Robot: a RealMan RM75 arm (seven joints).
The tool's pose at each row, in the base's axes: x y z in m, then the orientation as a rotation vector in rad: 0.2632 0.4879 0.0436 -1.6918 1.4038 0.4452; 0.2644 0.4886 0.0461 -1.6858 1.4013 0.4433; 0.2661 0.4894 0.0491 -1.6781 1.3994 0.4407; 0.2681 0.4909 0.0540 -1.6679 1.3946 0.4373; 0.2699 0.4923 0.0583 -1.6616 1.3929 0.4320; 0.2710 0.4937 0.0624 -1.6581 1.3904 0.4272; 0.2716 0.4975 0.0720 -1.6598 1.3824 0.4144
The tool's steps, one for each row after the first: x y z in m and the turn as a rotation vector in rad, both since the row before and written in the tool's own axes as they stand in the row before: -0.0019 -0.0021 -0.0005 0.0058 -0.0033 -0.0001; -0.0022 -0.0027 -0.0006 0.0073 -0.0034 0.0006; -0.0039 -0.0037 -0.0010 0.0100 -0.0059 -0.0006; -0.0035 -0.0033 -0.0007 0.0077 -0.0014 -0.0008; -0.0035 -0.0026 -0.0008 0.0056 -0.0009 -0.0021; -0.0092 -0.0043 -0.0019 0.0071 0.0018 -0.0106
